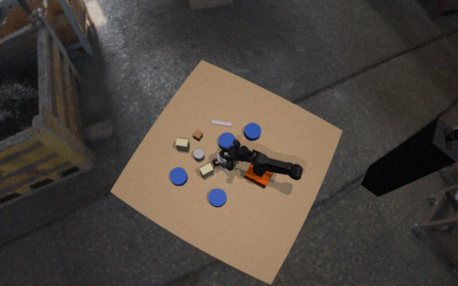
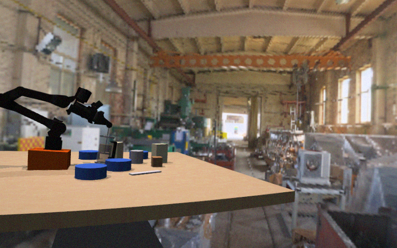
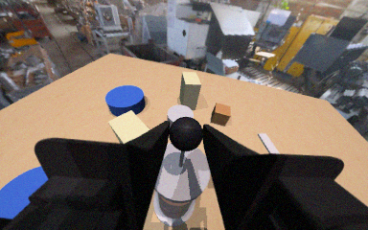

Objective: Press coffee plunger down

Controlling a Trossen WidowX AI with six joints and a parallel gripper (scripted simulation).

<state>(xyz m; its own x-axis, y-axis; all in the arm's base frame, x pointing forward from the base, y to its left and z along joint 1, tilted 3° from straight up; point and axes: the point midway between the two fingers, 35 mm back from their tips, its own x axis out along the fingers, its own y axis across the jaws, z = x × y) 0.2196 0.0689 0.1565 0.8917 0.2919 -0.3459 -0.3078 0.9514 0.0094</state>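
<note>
Now: gripper tip 10 mm past the coffee press, 10 mm to the right of it and 110 mm above it. Also, from my gripper tip: brown cube 240 mm ahead, 70 mm to the right, 190 mm below; white strip 170 mm ahead, 250 mm to the right, 210 mm below.
</note>
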